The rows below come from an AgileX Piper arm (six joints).
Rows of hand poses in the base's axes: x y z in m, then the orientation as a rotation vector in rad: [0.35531 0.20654 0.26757 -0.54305 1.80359 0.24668]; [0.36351 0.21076 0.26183 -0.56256 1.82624 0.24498]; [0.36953 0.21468 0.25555 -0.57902 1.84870 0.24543]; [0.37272 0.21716 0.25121 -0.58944 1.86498 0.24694]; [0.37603 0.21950 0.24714 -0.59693 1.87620 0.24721]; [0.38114 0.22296 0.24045 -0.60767 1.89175 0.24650]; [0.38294 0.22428 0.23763 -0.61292 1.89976 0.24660]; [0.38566 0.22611 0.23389 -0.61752 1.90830 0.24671]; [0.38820 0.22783 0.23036 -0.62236 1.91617 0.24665]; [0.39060 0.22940 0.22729 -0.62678 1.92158 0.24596]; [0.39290 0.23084 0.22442 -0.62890 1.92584 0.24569]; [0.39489 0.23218 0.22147 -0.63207 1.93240 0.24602]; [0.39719 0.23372 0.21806 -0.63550 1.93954 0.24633]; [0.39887 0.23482 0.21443 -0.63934 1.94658 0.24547]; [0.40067 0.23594 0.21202 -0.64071 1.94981 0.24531]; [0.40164 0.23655 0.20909 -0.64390 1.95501 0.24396]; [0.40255 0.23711 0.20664 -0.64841 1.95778 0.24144]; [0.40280 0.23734 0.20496 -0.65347 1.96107 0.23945]
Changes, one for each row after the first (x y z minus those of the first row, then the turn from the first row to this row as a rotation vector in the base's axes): [0.00820 0.00422 -0.00574 -0.01671 0.02202 0.00927]; [0.01422 0.00814 -0.01202 -0.03031 0.04432 0.01754]; [0.01741 0.01062 -0.01636 -0.03857 0.06073 0.02309]; [0.02072 0.01296 -0.02043 -0.04491 0.07187 0.02673]; [0.02583 0.01642 -0.02712 -0.05455 0.08707 0.03145]; [0.02763 0.01774 -0.02994 -0.05907 0.09501 0.03392]; [0.03035 0.01957 -0.03368 -0.06334 0.10342 0.03589]; [0.03289 0.02129 -0.03721 -0.06770 0.11117 0.03802]; [0.03529 0.02286 -0.04028 -0.07168 0.11640 0.03989]; [0.03759 0.02430 -0.04315 -0.07391 0.12051 0.04059]; [0.03958 0.02564 -0.04610 -0.07684 0.12702 0.04198]; [0.04188 0.02718 -0.04951 -0.08004 0.13409 0.04344]; [0.04356 0.02828 -0.05314 -0.08416 0.14080 0.04462]; [0.04536 0.02940 -0.05555 -0.08570 0.14391 0.04502]; [0.04633 0.03001 -0.05848 -0.08938 0.14871 0.04577]; [0.04724 0.03057 -0.06093 -0.09394 0.15101 0.04714]; [0.04749 0.03080 -0.06261 -0.09858 0.15397 0.04907]
